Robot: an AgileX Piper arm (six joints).
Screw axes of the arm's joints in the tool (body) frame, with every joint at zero. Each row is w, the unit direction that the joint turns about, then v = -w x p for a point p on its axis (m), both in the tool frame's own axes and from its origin. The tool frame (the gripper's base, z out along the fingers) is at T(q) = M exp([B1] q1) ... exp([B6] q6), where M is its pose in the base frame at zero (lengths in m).
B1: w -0.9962 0 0.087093 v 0.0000 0.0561 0.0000
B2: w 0 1 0 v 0.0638 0.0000 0.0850
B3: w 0 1 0 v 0.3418 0.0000 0.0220
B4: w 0 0 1 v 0.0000 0.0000 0.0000
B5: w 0 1 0 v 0.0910 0.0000 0.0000
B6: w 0 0 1 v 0.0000 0.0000 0.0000
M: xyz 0.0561 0.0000 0.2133 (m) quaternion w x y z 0.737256 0 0.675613 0
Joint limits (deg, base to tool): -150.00..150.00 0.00..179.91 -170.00..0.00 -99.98..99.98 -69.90..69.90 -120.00..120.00
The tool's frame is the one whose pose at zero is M.
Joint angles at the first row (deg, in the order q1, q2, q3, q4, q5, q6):
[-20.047, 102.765, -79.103, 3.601, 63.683, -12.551]
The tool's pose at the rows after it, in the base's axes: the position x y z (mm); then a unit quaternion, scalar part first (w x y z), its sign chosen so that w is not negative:
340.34, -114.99, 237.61, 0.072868, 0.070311, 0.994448, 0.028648
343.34, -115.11, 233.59, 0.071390, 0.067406, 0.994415, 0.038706
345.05, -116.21, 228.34, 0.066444, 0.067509, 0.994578, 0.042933
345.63, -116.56, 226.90, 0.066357, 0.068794, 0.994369, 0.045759
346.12, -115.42, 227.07, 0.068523, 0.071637, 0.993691, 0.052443
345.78, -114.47, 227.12, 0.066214, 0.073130, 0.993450, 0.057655
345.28, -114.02, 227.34, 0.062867, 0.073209, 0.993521, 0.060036
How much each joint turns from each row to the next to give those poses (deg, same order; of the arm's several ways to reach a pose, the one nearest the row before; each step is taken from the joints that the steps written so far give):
[0.000, 0.792, -0.399, 2.468, 0.236, -1.743]
[-0.129, 0.923, -0.361, 1.222, 0.000, -0.966]
[-0.150, 0.872, -0.043, 0.368, -0.109, -0.339]
[-0.097, 0.240, 0.000, 0.355, -0.118, -0.112]
[0.000, -0.001, 0.001, 0.881, -0.001, -0.023]
[-0.001, 0.000, 0.000, 0.516, 0.437, 0.000]
[0.001, 0.001, -0.060, 0.133, 0.510, 0.000]

